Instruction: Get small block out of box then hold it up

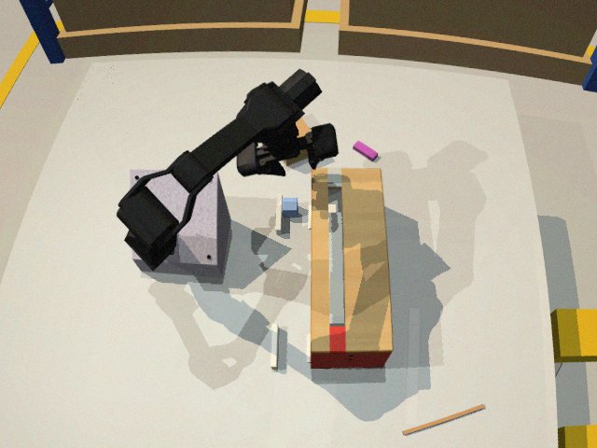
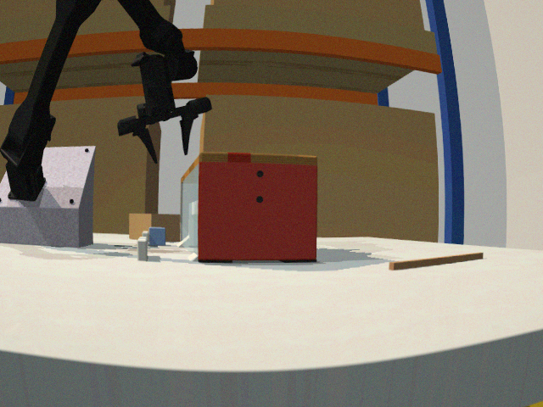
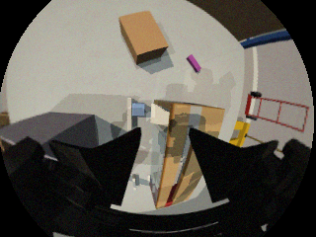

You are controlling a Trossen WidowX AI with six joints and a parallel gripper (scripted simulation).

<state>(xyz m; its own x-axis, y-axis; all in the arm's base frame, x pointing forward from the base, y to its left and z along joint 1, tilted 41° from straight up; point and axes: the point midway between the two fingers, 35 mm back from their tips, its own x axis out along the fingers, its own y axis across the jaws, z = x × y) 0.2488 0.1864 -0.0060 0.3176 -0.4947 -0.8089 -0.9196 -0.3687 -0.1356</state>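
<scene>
Right now my gripper tip is 20 mm past the blue block and 150 mm above it. The rest, counted from my gripper tip: box (80 mm ahead, 150 mm to the right, 100 mm below); then thin wooden stick (350 mm ahead, 420 mm to the right, 160 mm below).
</scene>
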